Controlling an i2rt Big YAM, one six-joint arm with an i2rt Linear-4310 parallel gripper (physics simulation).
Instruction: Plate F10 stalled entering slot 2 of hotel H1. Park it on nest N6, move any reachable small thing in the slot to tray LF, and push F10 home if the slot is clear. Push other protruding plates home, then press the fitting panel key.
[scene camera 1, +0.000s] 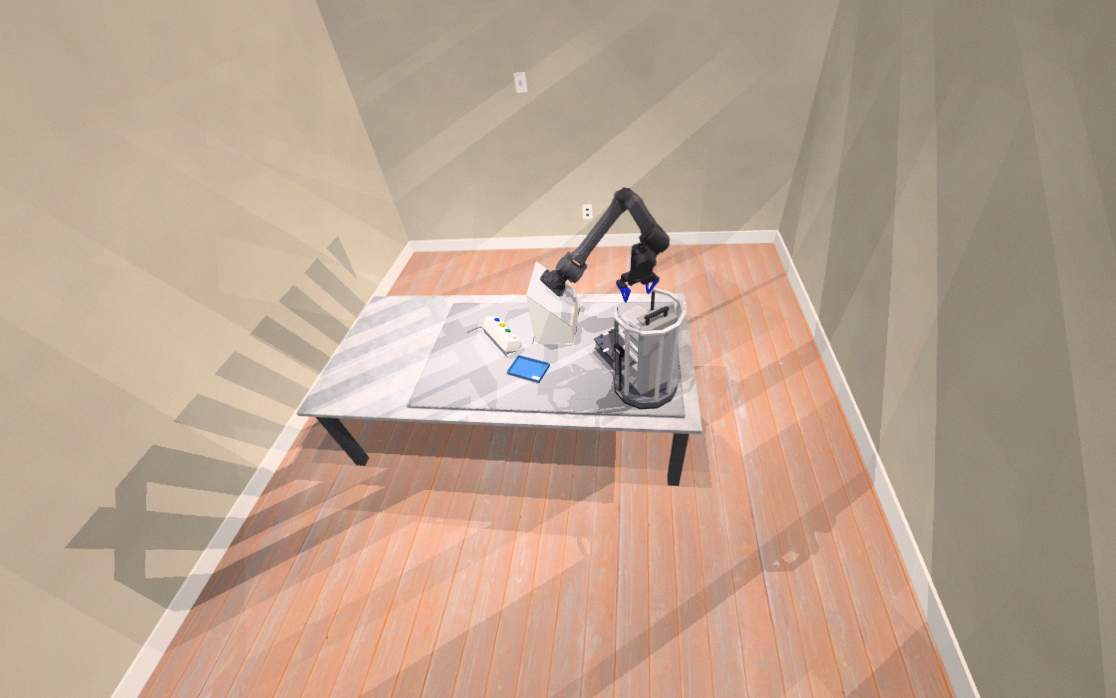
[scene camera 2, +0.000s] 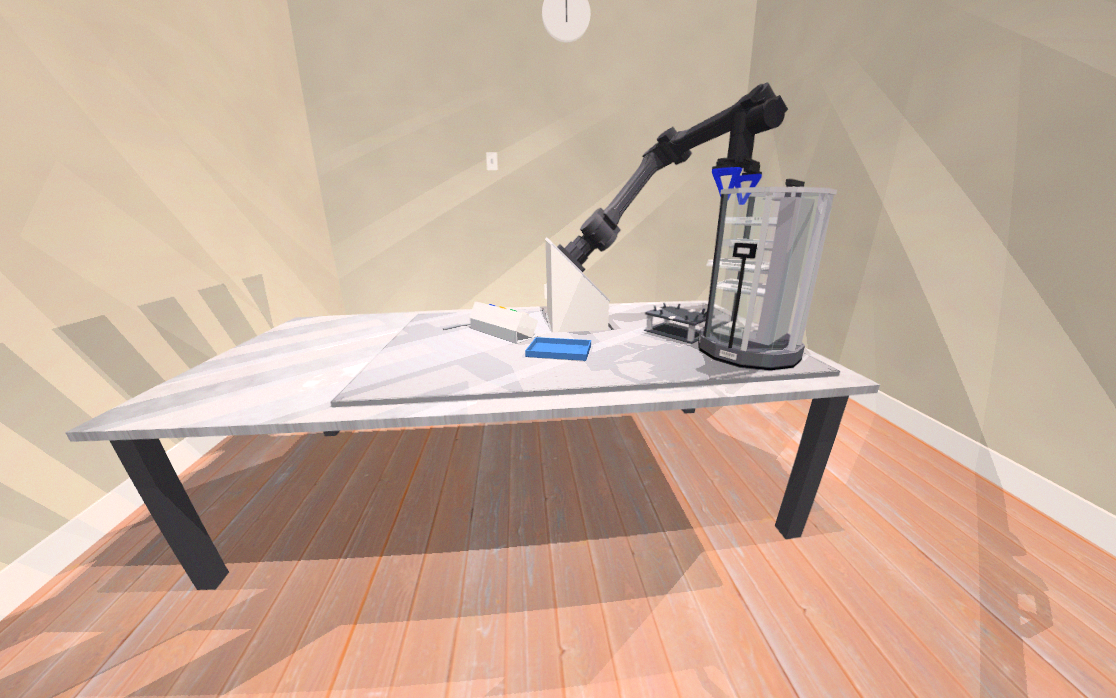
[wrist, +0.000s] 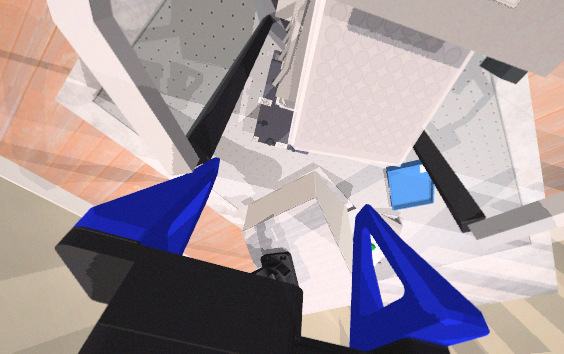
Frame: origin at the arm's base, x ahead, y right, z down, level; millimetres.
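Seen in the pictures: gripper, fingertip midpoint: (scene camera 1: 636, 297) (scene camera 2: 733, 203) (wrist: 292, 188); arm's base, origin of the base link: (scene camera 1: 551, 283) (scene camera 2: 569, 260) (wrist: 281, 276).
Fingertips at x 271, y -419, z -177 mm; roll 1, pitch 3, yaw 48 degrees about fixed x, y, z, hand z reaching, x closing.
Offsets run from my fingertips to a thing's top centre. "spot": to the spot under its first point.
My gripper (scene camera 1: 638, 294) (scene camera 2: 734, 197) (wrist: 292, 188) is open and empty, fingers pointing down, at the top rim of hotel H1 {spot: dz +335, dx +203, dy -4 mm} (scene camera 2: 750, 355) on its nest side. Inside the hotel several pale plates show at different heights; a middle one (scene camera 2: 727, 264) sticks out furthest. A pale plate with round wells {dz +31, dx +71, dy -28 mm} (wrist: 370, 90) lies ahead of the fingers in the wrist view. Plate labels and slot 2's inside cannot be read. Nest N6 {dz +292, dx -62, dy +91 mm} (scene camera 1: 607, 349) (scene camera 2: 674, 316) (wrist: 275, 122) is dark, with no plate visible on it. Blue tray LF {dz +350, dx +95, dy +443 mm} (scene camera 1: 528, 368) (scene camera 2: 558, 349) (wrist: 412, 187) holds no visible thing. The key panel {dz +284, dx -64, dy +621 mm} (scene camera 1: 502, 333) (scene camera 2: 500, 322) stands left.
The hotel's black posts (wrist: 230, 95) (wrist: 450, 185) and pale top ring {spot: dz -27, dx -16, dy -96 mm} (wrist: 115, 85) stand near both fingers. A black handle {spot: dz -39, dx +132, dy -79 mm} (scene camera 1: 655, 315) tops the hotel. The arm's pale wedge base (scene camera 1: 553, 316) (scene camera 2: 574, 292) stands behind the tray, between panel and nest.
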